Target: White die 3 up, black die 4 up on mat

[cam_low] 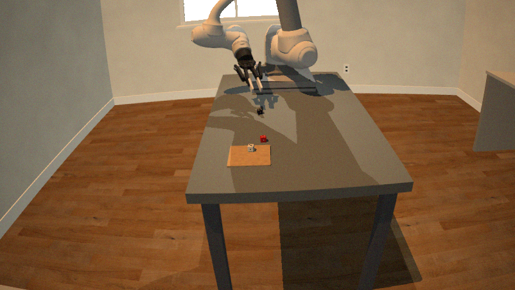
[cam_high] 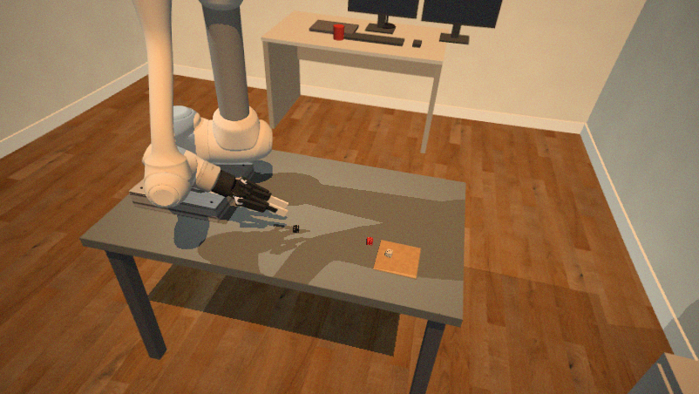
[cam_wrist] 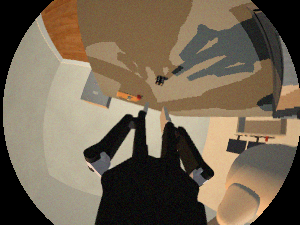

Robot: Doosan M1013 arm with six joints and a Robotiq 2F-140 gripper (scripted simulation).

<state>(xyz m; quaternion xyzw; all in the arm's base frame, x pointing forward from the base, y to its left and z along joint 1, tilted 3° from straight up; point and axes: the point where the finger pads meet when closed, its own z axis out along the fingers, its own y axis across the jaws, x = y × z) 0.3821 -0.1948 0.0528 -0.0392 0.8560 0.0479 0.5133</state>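
Now: the black die 10 cm below my hand, 6 cm ahead of it and 1 cm to the left of it. The rest, counted from my hand: white die: 39 cm ahead, 10 cm below, 8 cm to the right; then orange mat: 42 cm ahead, 11 cm below, 9 cm to the right; then red die: 32 cm ahead, 10 cm below, 3 cm to the right.
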